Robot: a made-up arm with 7 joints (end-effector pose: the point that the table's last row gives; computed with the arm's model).
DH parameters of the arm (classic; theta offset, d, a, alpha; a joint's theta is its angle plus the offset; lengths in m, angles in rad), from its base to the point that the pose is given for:
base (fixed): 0 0.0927 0.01 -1.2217
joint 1: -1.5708 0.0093 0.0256 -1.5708
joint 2: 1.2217 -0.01 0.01 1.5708
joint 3: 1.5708 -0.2 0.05 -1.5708
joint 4: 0 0.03 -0.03 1.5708
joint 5: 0 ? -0.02 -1.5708
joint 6: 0 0 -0.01 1.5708
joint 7: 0 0.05 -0.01 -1.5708
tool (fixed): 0 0.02 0 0
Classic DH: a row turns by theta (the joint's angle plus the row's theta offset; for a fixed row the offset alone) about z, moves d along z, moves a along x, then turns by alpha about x.
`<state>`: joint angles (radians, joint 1 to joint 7).
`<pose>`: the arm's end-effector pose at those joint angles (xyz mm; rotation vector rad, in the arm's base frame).
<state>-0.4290 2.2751 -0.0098 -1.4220 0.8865 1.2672 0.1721</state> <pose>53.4 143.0 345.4 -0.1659 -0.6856 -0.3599</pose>
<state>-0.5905 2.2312 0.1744 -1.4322 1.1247 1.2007 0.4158</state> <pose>4.4 146.6 346.3 -0.5009 -1.1954 -0.6650</pose>
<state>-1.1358 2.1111 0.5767 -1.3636 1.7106 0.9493 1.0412</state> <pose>-95.6 180.6 283.7 1.7511 1.9966 1.5994</pose>
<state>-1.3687 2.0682 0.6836 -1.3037 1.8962 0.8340 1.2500</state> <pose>-113.0 195.0 248.6 1.6765 1.2932 1.4233</pose>
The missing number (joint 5, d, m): -0.12
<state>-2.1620 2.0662 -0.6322 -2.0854 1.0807 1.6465 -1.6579</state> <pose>-68.8 109.8 293.4 0.6357 0.5719 -0.8599</pose>
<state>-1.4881 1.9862 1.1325 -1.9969 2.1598 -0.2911 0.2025</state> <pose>-114.7 143.7 229.4 -0.1945 0.3217 1.9679</pose>
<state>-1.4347 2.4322 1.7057 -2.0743 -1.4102 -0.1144 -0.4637</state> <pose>-199.7 131.2 69.9 1.8329 -0.7782 2.1051</pose>
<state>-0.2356 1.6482 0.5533 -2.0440 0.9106 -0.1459 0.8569</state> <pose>125.5 213.5 221.3 -1.1891 -1.2795 -2.4004</pose>
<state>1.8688 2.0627 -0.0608 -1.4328 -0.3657 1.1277 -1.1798</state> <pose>37.0 258.7 17.8 -0.4890 -2.9424 0.1510</pose>
